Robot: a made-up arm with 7 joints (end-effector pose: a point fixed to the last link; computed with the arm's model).
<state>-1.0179 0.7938 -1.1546 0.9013 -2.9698 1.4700 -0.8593</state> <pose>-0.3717 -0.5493 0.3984 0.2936 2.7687 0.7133</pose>
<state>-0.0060 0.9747 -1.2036 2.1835 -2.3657 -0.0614 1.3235</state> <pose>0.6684 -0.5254 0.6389 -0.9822 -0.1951 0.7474</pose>
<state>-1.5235 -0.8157 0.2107 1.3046 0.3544 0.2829 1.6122</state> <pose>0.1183 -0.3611 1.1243 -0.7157 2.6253 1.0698</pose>
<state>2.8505 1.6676 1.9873 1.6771 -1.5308 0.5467 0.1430</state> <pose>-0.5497 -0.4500 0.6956 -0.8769 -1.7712 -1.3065</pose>
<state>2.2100 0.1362 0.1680 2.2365 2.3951 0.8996 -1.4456</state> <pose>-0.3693 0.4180 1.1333 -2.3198 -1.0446 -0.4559</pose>
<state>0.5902 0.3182 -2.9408 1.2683 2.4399 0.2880 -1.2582</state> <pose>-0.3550 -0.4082 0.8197 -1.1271 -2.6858 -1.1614</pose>
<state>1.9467 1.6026 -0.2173 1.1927 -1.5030 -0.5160 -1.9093</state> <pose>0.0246 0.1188 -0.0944 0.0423 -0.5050 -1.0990</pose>
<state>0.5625 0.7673 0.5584 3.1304 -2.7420 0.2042 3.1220</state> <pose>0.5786 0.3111 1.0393 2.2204 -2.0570 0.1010</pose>
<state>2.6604 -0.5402 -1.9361 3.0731 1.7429 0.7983 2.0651</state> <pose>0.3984 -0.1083 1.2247 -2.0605 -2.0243 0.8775</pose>
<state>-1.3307 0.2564 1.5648 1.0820 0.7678 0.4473 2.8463</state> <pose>0.6219 0.0571 0.5461 -0.4344 -0.2788 2.6785</pose>
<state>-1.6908 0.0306 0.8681 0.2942 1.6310 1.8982 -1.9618</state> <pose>0.3104 -0.1848 0.3441 2.0730 -1.3308 0.1615</pose>
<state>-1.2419 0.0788 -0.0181 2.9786 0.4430 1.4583 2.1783</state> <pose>0.1330 -0.3212 1.2242 -1.2119 1.8429 1.6146</pose>
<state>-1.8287 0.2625 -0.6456 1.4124 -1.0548 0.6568 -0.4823</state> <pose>-0.5701 -0.4782 0.5869 -0.1937 0.4845 -1.4215</pose>
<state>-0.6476 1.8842 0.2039 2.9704 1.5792 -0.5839 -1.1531</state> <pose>0.4650 -0.5575 0.1427 -0.0719 -1.5372 -1.1506</pose>
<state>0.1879 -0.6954 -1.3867 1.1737 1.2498 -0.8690 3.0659</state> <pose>0.0283 -0.6309 0.6405 -0.5727 -0.1022 -0.3930</pose>
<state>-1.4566 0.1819 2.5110 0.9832 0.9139 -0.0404 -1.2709</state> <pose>0.3851 0.4135 0.6408 1.0984 -0.7781 1.3497</pose>
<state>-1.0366 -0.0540 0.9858 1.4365 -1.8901 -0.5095 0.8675</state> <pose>0.6090 0.0118 0.7520 0.2294 -1.0080 1.4234</pose>
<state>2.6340 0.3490 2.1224 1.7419 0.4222 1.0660 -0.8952</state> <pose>-0.0691 -0.5531 0.9477 0.0434 -1.2830 -0.4778</pose>
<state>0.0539 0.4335 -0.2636 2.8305 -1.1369 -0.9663 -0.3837</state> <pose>0.4566 0.0603 1.0799 -1.5777 -1.7219 2.0423</pose>
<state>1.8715 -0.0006 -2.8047 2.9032 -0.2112 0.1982 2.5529</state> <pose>0.1136 -0.0822 1.3277 -1.7159 1.9323 0.0118</pose>
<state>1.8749 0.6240 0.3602 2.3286 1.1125 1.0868 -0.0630</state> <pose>-0.3777 0.6573 0.7765 1.6393 1.5378 1.0860</pose>
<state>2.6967 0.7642 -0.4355 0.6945 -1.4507 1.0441 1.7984</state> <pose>-0.0382 0.3835 0.1302 0.0457 -0.9645 1.9018</pose>
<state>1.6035 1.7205 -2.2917 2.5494 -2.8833 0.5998 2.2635</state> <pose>0.2589 0.8044 0.6055 1.2155 1.0098 -1.9079</pose>
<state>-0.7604 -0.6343 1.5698 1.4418 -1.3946 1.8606 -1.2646</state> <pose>0.4303 0.3334 0.8081 -1.5064 0.7897 0.6537</pose>
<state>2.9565 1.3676 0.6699 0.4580 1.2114 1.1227 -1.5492</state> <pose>0.1284 -0.3003 0.1927 -1.3238 2.3592 0.8116</pose>
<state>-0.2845 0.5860 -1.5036 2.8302 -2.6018 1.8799 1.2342</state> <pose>0.3722 -0.1863 1.1668 2.4101 0.3839 -0.1289</pose>
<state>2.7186 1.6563 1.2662 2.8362 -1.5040 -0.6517 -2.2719</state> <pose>-0.7154 0.1324 0.4858 -0.4304 1.5649 -0.9985</pose>
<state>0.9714 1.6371 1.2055 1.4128 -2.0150 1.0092 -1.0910</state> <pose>-0.2914 0.5058 0.1561 0.2121 -0.3250 -2.4946</pose>
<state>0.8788 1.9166 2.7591 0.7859 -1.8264 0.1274 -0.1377</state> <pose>-0.0108 0.1299 1.0043 -2.0291 0.6103 -0.8406</pose>
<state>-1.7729 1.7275 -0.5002 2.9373 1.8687 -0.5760 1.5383</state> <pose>-0.3367 -0.6907 0.2946 0.1587 1.5333 0.3042</pose>
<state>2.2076 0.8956 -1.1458 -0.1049 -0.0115 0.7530 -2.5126</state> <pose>0.2203 -0.1334 0.2817 0.2012 2.5592 1.5908</pose>
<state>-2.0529 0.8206 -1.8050 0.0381 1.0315 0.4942 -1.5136</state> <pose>-0.0441 0.2994 0.3232 -0.0248 0.3785 2.6454</pose>
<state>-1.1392 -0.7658 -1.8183 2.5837 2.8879 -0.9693 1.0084</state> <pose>-0.5131 0.2387 0.8484 -0.6929 0.3800 -1.5243</pose>
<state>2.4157 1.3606 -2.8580 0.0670 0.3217 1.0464 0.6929</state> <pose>0.2891 -0.1764 0.5370 0.5180 -0.9207 -1.3904</pose>
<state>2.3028 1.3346 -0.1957 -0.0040 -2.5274 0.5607 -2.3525</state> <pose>0.2732 -0.1437 0.2707 -0.1259 -0.4937 0.9291</pose>
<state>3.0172 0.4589 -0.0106 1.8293 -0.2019 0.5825 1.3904</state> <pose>-0.7509 0.1505 0.6228 1.2943 0.8643 1.3346</pose>
